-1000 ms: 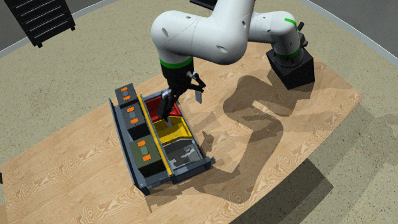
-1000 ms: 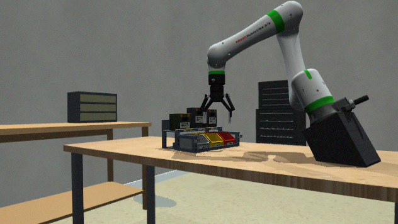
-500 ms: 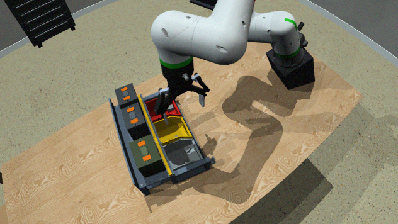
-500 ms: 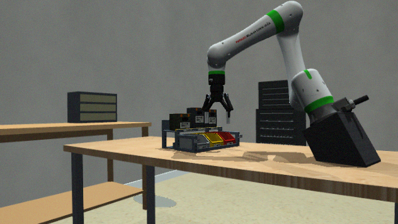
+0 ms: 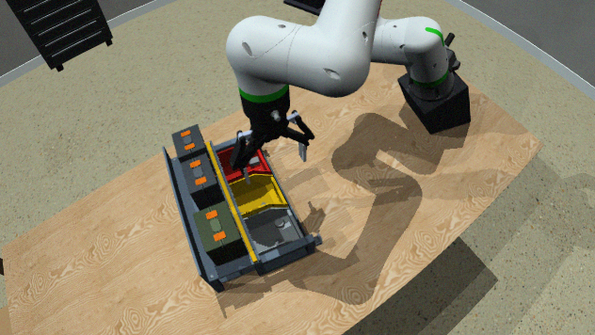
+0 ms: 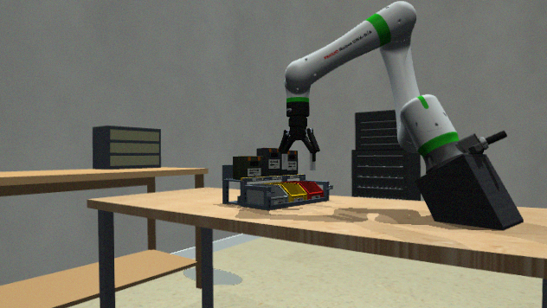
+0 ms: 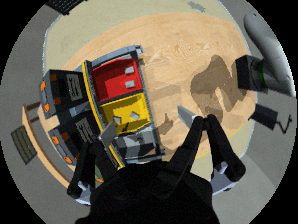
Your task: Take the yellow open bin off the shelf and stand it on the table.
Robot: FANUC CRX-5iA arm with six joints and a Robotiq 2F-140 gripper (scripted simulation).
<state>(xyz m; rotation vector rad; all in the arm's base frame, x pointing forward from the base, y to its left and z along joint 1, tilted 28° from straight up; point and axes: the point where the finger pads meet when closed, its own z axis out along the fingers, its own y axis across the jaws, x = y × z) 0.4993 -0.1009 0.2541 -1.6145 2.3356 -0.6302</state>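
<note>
Right now the yellow open bin is 11 cm below my hand, 7 cm ahead of it and 3 cm to the right of it. From my hand the other things lie so: red bin: 13 cm to the right, 11 cm below, 3 cm ahead; yellow rail: 12 cm ahead, 5 cm to the right, 4 cm below; grey bin: 12 cm ahead, 11 cm below, 7 cm to the left.
</note>
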